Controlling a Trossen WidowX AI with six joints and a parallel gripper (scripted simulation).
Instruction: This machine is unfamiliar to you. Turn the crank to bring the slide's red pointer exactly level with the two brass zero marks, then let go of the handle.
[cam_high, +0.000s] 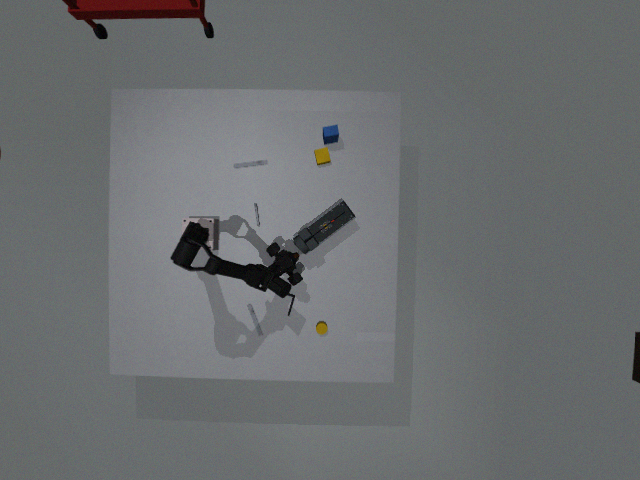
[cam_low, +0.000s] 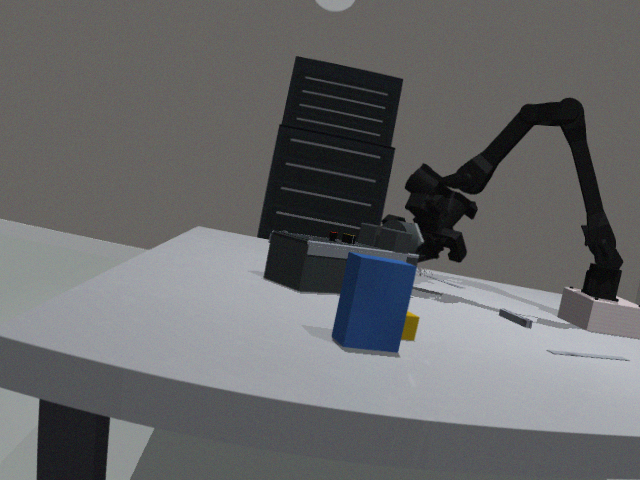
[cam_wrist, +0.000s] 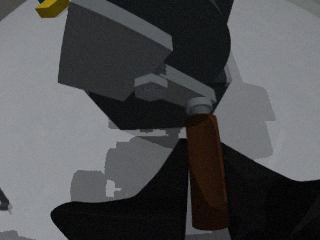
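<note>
Right now the brown crank handle is 10 mm behind my gripper tip, 10 mm to the right of it and 30 mm above it. Round my gripper tip: red pointer (120 mm ahead, 160 mm to the left, 40 mm above); black hex key (210 mm to the right, 40 mm below); yellow block (40 mm ahead, 440 mm to the left, 30 mm below).
</note>
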